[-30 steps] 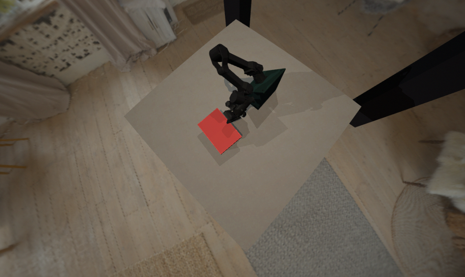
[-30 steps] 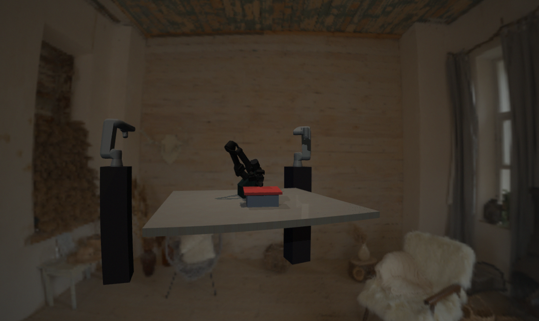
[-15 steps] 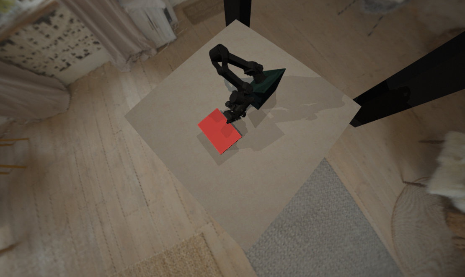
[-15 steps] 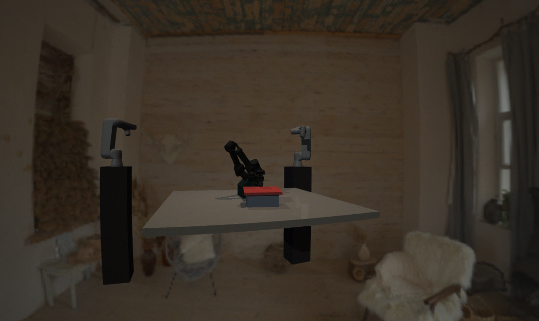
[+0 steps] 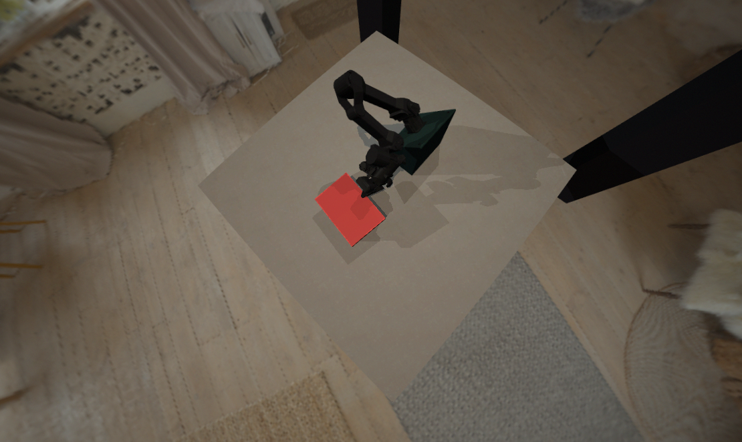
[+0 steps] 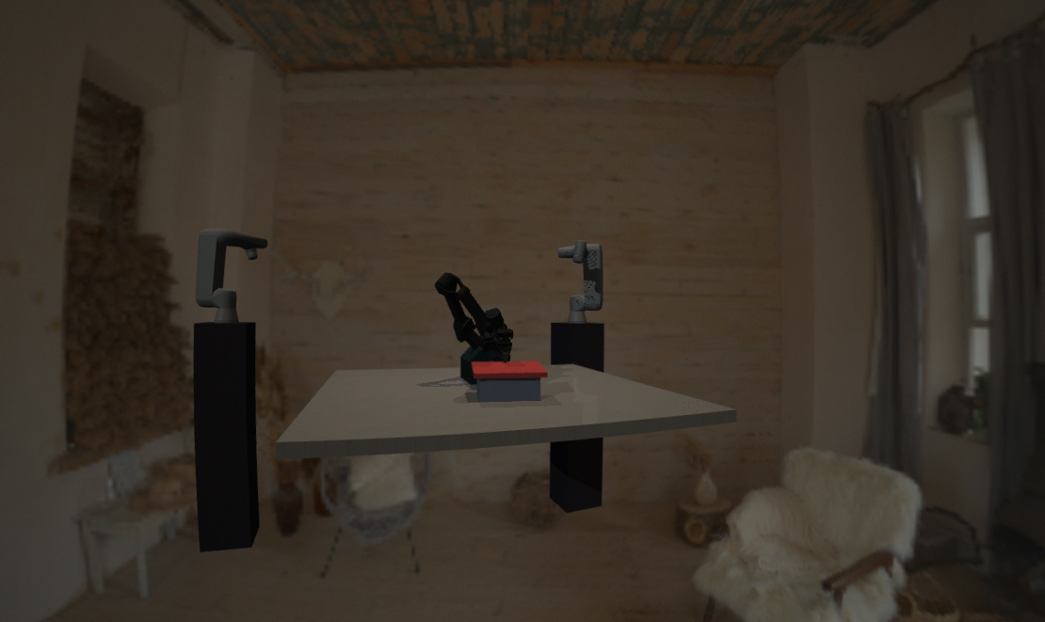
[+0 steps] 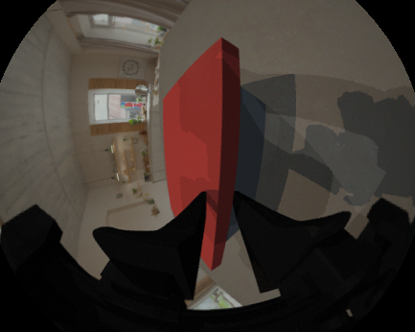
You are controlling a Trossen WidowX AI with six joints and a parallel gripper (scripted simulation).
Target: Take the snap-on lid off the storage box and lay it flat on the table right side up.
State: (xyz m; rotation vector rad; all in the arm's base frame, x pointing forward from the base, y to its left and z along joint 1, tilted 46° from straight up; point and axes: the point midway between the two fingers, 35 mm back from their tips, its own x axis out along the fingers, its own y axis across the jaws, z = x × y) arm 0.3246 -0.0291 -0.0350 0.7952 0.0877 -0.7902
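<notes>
Now: gripper tip 7 cm short of the red lid and 2 cm to the left of it. From my gripper tip the other things lie so: storage box: 7 cm ahead, 1 cm to the right, 6 cm below.
</notes>
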